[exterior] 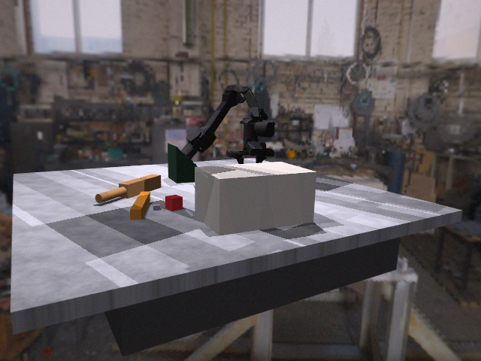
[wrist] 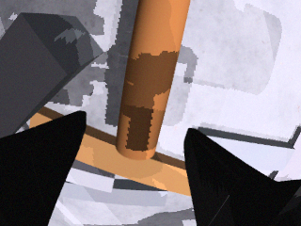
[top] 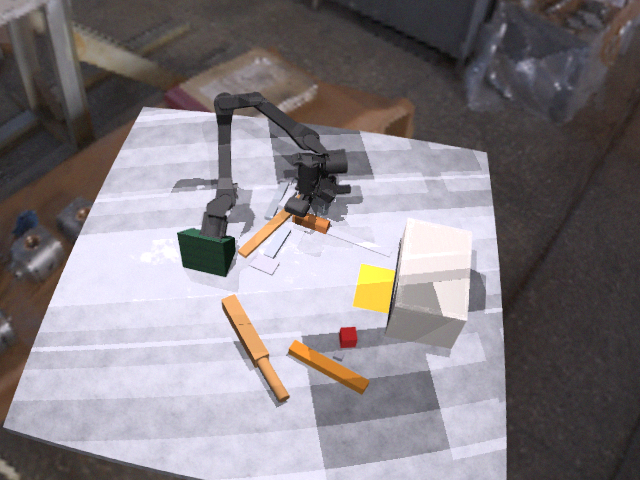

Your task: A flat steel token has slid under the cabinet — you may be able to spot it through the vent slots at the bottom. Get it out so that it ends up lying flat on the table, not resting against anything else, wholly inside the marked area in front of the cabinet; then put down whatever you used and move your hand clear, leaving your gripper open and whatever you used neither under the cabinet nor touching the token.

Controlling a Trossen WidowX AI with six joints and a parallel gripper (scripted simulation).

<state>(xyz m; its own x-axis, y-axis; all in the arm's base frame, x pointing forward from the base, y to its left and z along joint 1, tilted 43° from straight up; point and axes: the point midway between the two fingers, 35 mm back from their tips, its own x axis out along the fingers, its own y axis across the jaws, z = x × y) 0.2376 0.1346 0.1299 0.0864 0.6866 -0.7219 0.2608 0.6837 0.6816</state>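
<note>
Now: gripper tip 60 mm to the right of the grey block, 30 mm short of it and 20 mm above it. The rest, counted from my gripper tip: red cube (390 mm to the right, 170 mm ahead, 30 mm below); then small dark tool (130 mm to the left, 40 mm below, 40 mm ahead); then flat orange stick (90 mm behind, 50 mm below, 30 mm to the right).
</note>
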